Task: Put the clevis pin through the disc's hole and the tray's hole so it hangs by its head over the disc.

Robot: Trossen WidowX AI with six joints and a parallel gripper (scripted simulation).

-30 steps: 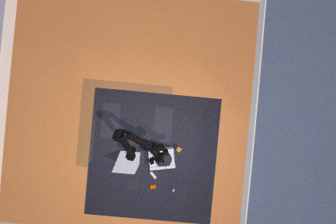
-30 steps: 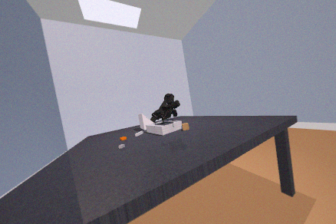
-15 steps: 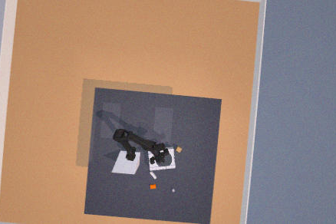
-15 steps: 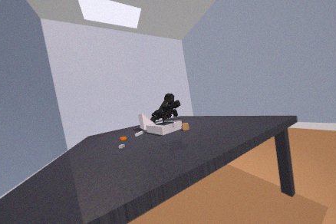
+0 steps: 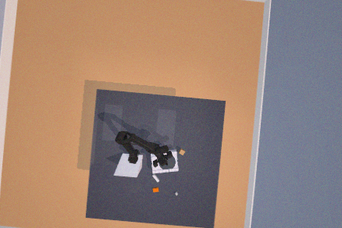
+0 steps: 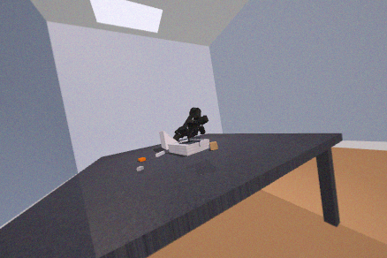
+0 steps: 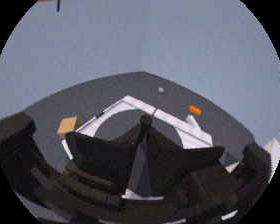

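Right now my gripper tip is 3 cm past the rimmed tray and 5 cm above it. Round my gripper tip: clevis pin 1 cm below; grey aluminium disc 3 cm below; tan block 13 cm ahead, 11 cm to the left, 7 cm below.
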